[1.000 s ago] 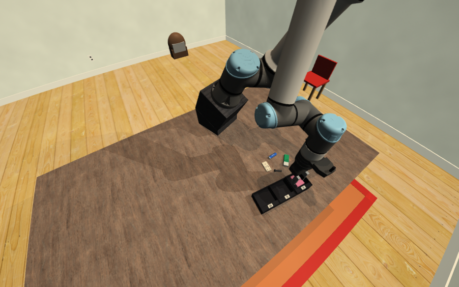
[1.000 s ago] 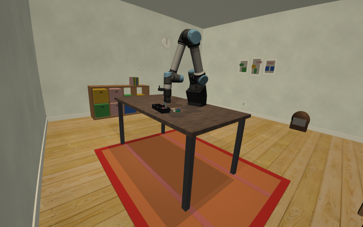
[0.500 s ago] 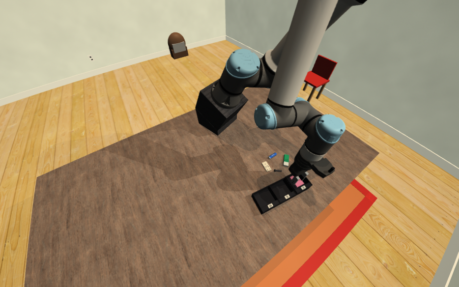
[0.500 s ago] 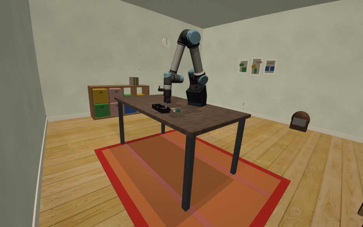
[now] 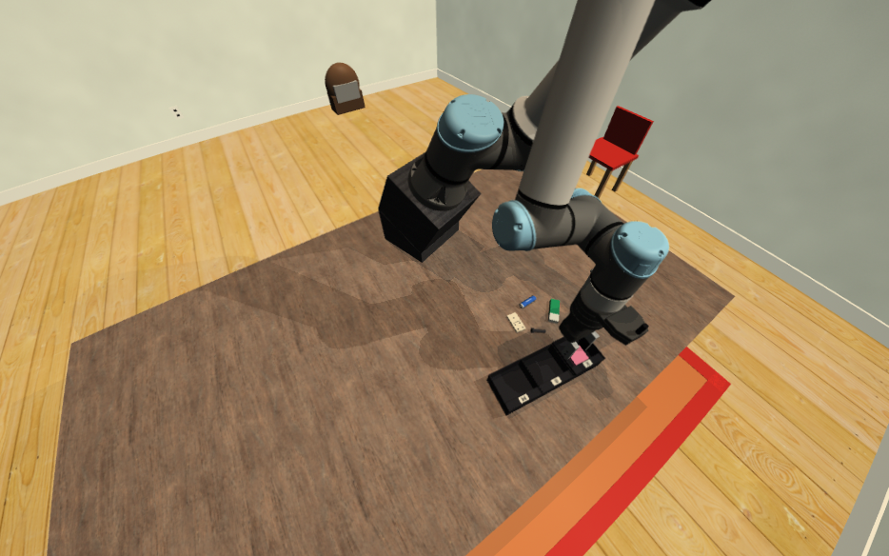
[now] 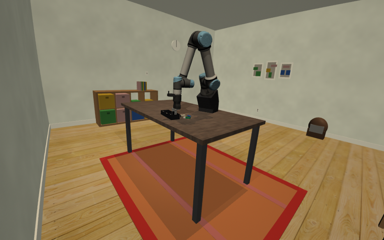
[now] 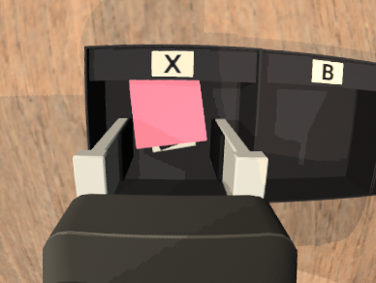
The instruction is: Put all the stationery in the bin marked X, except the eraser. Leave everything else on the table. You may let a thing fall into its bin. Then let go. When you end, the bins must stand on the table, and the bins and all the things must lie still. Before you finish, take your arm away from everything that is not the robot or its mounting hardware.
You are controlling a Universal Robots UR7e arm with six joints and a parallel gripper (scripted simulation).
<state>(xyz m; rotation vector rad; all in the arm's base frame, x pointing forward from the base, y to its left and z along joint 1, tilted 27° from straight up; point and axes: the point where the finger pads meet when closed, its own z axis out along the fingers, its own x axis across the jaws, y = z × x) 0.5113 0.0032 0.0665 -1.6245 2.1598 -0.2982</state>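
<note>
Now: hand 3 cm above the pencil sharpener. Round my hand: black bolt: 9 cm behind, 4 cm below, 1 cm to the right; then black three-part bin: 8 cm to the right, 2 cm below, 1 cm behind; then pink sticky-note pad: 3 cm below, 2 cm ahead.
</note>
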